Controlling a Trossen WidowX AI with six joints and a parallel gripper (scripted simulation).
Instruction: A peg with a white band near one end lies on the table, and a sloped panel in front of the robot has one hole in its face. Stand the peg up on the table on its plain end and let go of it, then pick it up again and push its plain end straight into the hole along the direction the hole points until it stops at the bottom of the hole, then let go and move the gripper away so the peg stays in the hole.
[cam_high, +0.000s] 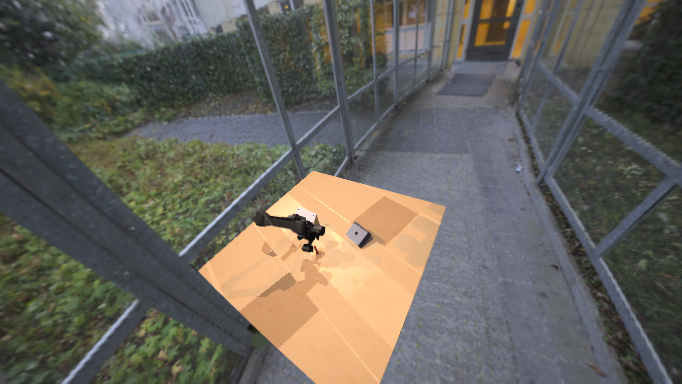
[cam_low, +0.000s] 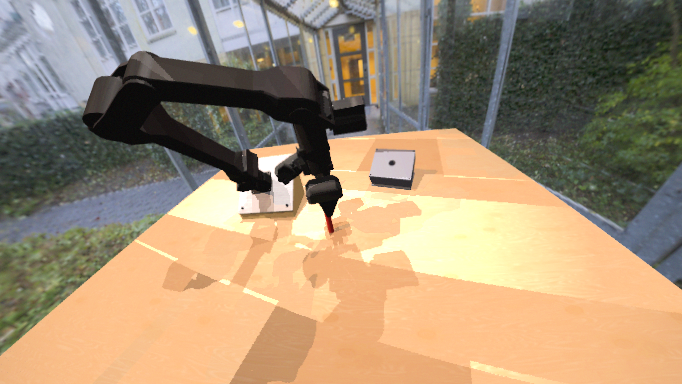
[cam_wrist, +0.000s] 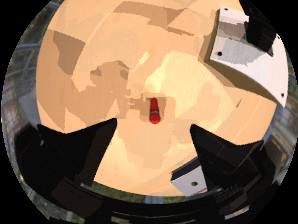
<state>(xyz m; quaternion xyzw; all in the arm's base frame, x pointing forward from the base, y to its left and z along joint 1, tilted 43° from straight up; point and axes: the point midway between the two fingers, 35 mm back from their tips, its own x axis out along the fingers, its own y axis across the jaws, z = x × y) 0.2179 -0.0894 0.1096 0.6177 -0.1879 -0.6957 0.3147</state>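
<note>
Right now my gripper tip is 3 cm above the red peg. Round my gripper tip: sloped panel 21 cm to the left, 20 cm ahead, 3 cm below.
</note>
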